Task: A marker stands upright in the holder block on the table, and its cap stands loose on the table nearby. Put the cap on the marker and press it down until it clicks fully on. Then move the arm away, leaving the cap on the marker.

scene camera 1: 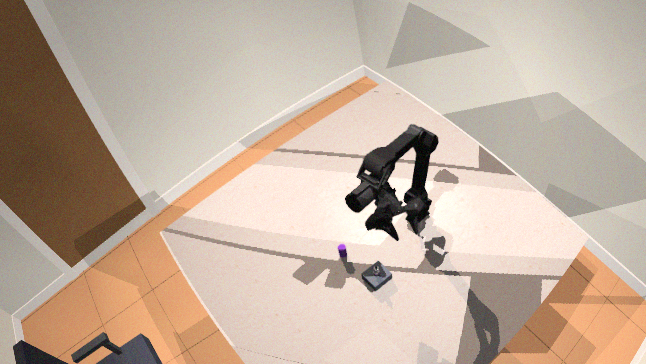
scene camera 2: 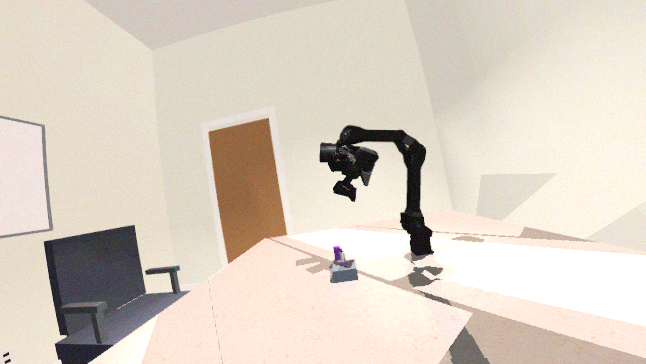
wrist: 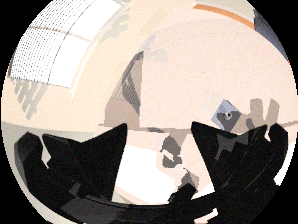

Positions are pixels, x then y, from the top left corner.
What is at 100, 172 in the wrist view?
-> My gripper.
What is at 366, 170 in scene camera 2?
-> My gripper.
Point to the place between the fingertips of my gripper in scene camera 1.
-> At 407, 237
